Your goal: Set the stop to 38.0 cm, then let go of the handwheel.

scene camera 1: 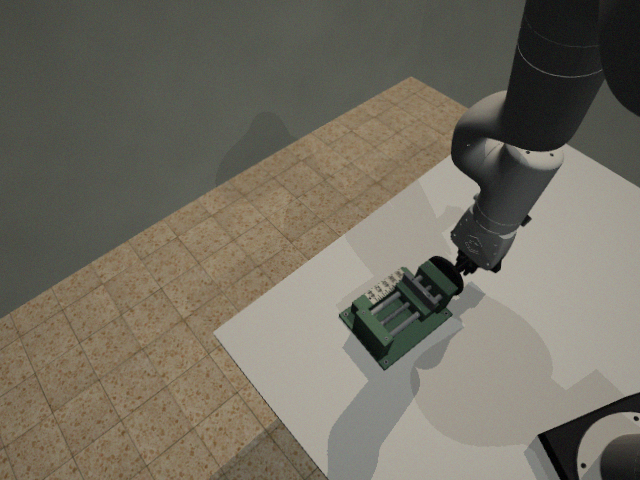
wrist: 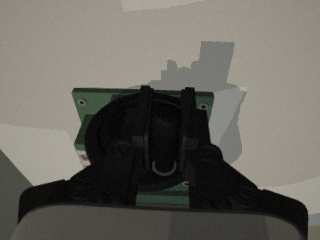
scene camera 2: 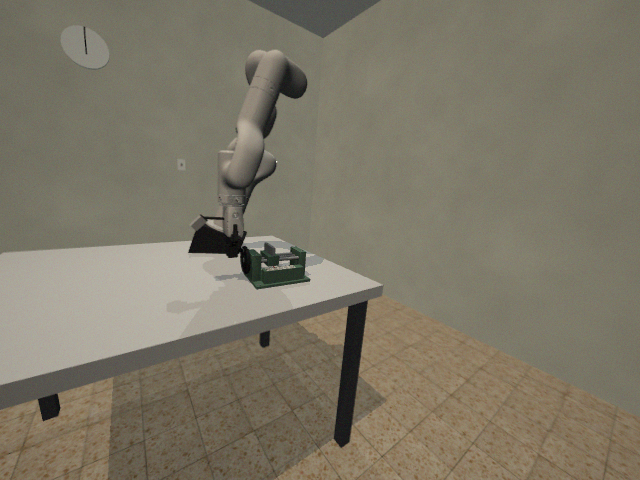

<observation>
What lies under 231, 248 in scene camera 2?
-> My gripper.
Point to a stop block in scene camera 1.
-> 420, 300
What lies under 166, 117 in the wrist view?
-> A handwheel.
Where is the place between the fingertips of my gripper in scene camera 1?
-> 464, 267
</observation>
